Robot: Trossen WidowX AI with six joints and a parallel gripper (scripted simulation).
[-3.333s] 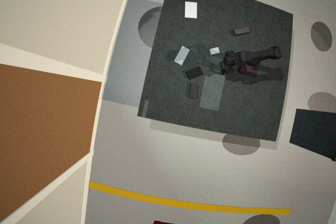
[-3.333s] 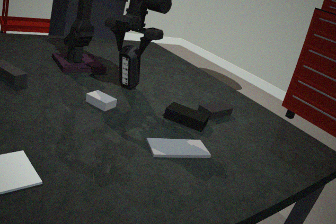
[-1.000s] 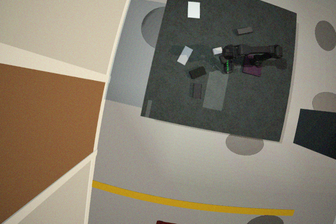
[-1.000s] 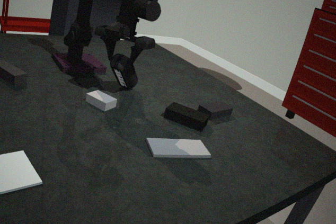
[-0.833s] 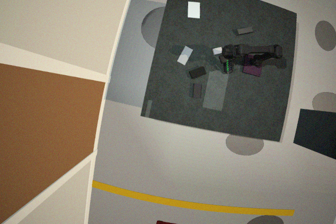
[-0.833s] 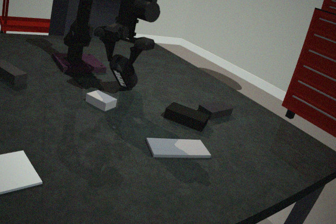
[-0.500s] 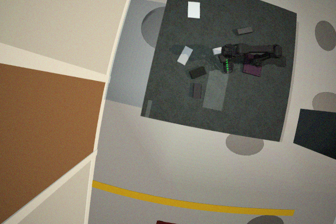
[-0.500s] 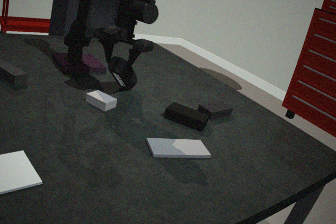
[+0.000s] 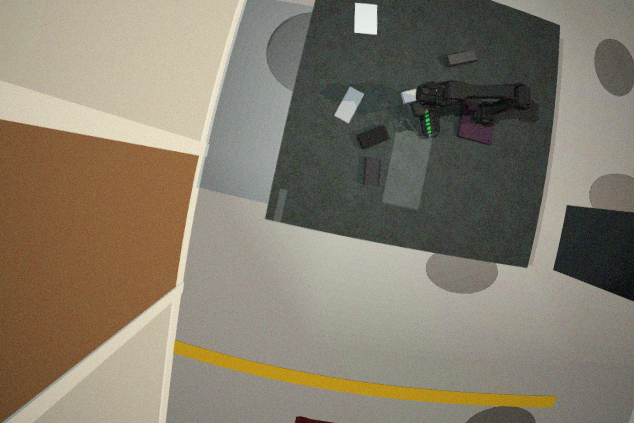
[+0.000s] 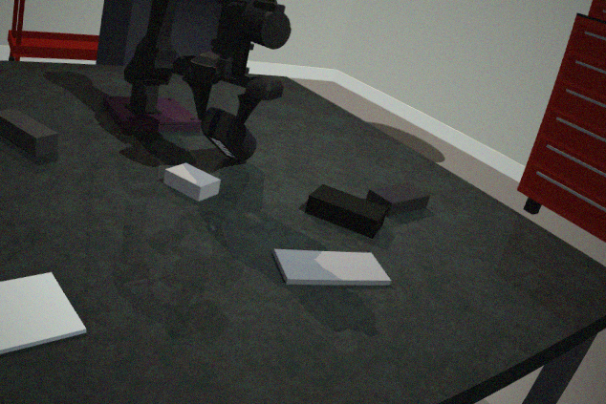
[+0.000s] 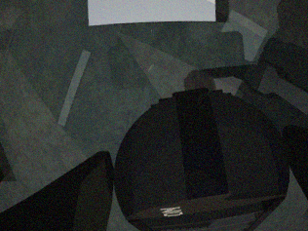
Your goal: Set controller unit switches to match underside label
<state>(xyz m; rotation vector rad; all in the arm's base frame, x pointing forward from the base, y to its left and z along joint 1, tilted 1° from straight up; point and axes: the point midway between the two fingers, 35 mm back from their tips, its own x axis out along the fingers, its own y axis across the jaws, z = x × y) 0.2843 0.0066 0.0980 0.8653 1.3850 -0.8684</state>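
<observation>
My gripper tip is 4 cm short of the light grey block, 6 cm to the left of it and 8 cm above it. Round my gripper tip: dark block 21 cm ahead, 14 cm to the left, 7 cm below; dark grey block 20 cm behind, 28 cm to the right, 7 cm below; white sheet 27 cm ahead, 42 cm to the right, 9 cm below.
</observation>
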